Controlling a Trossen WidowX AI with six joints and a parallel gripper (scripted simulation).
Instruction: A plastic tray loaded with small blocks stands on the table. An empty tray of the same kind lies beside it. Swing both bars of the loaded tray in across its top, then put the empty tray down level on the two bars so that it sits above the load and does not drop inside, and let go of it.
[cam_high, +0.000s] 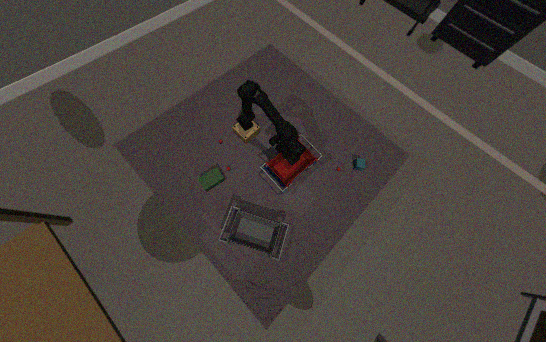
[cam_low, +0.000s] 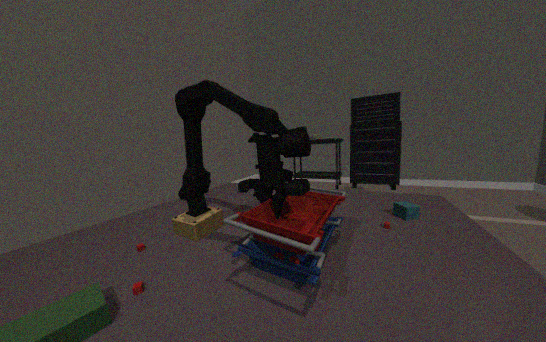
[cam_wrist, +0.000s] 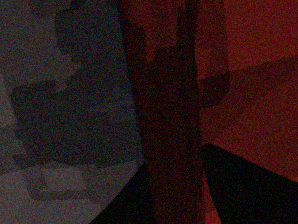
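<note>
My gripper tip is 70 mm short of the red tray, 10 mm to the right of it and 30 mm below it. The rest, counted from my gripper tip: teal block (310 mm ahead, 370 mm to the left, 60 mm below); green block (150 mm behind, 390 mm to the right, 70 mm below).
</note>
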